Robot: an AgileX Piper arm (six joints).
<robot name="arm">
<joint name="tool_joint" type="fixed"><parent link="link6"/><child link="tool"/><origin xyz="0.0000 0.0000 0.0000" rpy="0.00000 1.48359 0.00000"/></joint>
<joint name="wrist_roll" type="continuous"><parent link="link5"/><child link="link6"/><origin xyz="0.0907 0.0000 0.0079" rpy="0.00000 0.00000 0.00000"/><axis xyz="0.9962 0 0.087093"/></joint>
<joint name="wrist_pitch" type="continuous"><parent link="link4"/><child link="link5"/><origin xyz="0.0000 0.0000 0.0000" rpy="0.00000 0.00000 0.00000"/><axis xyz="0 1 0"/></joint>
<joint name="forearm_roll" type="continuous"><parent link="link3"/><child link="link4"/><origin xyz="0.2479 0.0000 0.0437" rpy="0.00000 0.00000 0.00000"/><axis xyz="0.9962 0 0.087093"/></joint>
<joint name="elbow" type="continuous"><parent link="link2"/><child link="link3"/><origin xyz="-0.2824 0.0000 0.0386" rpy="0.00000 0.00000 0.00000"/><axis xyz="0 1 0"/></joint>
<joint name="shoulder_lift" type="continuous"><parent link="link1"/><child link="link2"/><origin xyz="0.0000 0.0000 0.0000" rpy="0.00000 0.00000 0.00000"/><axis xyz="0 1 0"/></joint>
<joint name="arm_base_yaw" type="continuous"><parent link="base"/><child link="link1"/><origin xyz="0.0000 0.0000 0.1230" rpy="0.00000 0.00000 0.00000"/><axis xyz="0 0 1"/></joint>
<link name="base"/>
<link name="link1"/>
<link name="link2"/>
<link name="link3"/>
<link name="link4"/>
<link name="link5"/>
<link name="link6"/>
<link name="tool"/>
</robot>
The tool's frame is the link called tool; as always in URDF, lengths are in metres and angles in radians. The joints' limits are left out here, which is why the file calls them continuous.
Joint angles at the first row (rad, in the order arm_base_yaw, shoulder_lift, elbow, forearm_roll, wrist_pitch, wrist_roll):
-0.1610 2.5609 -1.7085 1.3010 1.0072 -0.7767
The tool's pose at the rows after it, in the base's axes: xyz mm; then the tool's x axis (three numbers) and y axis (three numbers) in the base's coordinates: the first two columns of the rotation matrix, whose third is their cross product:
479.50, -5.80, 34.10, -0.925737, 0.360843, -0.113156, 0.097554, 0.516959, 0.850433
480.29, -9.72, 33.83, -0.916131, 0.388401, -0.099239, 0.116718, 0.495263, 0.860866
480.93, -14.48, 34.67, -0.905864, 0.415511, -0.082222, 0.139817, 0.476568, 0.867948
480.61, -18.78, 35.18, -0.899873, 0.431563, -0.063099, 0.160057, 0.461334, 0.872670
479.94, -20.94, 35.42, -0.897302, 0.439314, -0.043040, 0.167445, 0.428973, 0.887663
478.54, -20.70, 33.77, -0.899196, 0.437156, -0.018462, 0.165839, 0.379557, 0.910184
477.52, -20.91, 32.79, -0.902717, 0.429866, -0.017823, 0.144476, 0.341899, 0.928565
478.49, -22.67, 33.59, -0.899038, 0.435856, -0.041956, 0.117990, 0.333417, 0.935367
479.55, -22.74, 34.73, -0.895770, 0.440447, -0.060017, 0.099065, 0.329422, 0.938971
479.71, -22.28, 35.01, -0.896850, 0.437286, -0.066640, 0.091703, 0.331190, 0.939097
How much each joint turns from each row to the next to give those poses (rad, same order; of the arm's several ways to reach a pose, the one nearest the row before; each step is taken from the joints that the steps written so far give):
-0.0088 0.0153 0.0000 0.0279 0.0118 0.0079
-0.0090 0.0035 0.0000 0.0239 0.0029 0.0068
-0.0102 0.0000 0.0000 0.0148 0.0010 0.0165
-0.0098 0.0000 0.0000 0.0034 0.0067 0.0185
-0.0078 0.0047 0.0000 0.0214 0.0258 0.0031
-0.0051 0.0126 0.0000 0.0358 0.0448 -0.0092
-0.0050 0.0109 0.0000 0.0343 0.0396 -0.0292
-0.0041 0.0022 0.0000 0.0259 0.0062 -0.0342
0.0000 -0.0001 0.0000 0.0187 0.0012 -0.0228
0.0009 0.0001 -0.0007 0.0009 0.0013 -0.0067

